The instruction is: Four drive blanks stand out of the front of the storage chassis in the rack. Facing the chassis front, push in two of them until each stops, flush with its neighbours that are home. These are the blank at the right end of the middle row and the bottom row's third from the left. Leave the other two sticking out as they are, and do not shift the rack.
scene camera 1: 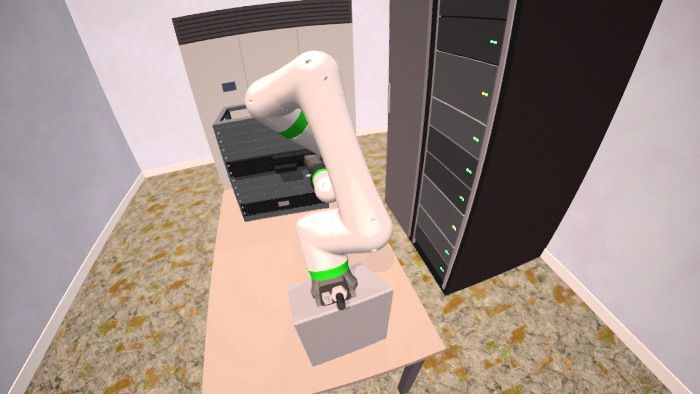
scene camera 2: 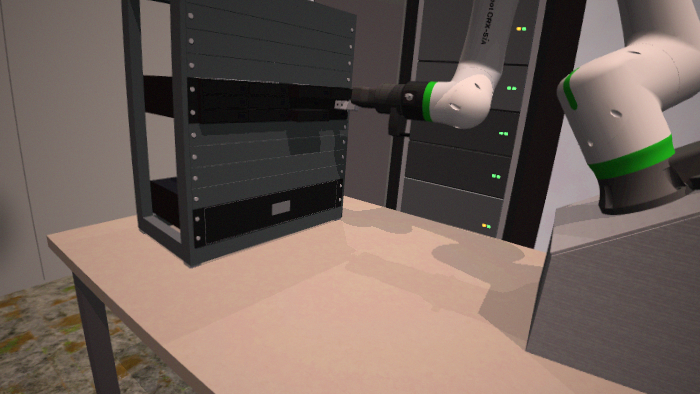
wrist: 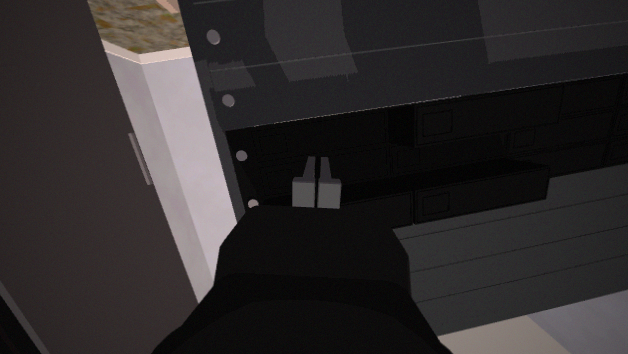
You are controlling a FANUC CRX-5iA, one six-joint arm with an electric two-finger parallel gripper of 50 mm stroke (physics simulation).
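Pixels of known places: gripper, fingertip midpoint: [scene camera 1: 308, 158] [scene camera 2: 336, 104] [wrist: 317, 169]; arm's base at its link origin: [scene camera 1: 334, 288] [scene camera 2: 647, 197].
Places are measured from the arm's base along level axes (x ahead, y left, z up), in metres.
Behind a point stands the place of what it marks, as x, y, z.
Observation:
The storage chassis [scene camera 1: 247, 167] {0.698, 0.350, 0.090} [scene camera 2: 225, 102] {0.697, 0.381, 0.086} is the dark band across the rack; the wrist view shows its front upside down. My gripper [scene camera 1: 308, 175] [scene camera 2: 337, 104] {0.716, 0.041, 0.085} [wrist: 317, 169] {0.716, 0.041, 0.085} is shut and empty, its tips at the face of the middle row's right-end blank [wrist: 360, 167] {0.714, 0.077, 0.089}. That blank looks about level with its neighbours, but the face is very dark and partly covered by the fingers. The bottom row's third blank from the left [wrist: 500, 117] {0.674, 0.163, 0.061} stands out. The top row's third from the left [wrist: 485, 195] {0.675, 0.157, 0.117} and right-end blank [wrist: 380, 211] {0.679, 0.076, 0.114} also stand out.
The open rack [scene camera 1: 229, 187] {0.708, 0.465, -0.007} [scene camera 2: 182, 165] {0.720, 0.466, -0.041} stands on the table [scene camera 1: 250, 280] {0.287, 0.382, -0.271} [scene camera 2: 300, 320] {0.416, 0.398, -0.271}. The two protruding top-row blanks lie close to my gripper. A tall server cabinet [scene camera 1: 560, 125] [scene camera 2: 520, 190] stands to the right. The arm's base sits on a grey block [scene camera 1: 345, 325] {-0.113, -0.015, -0.036} [scene camera 2: 615, 290] {0.001, 0.151, -0.119}.

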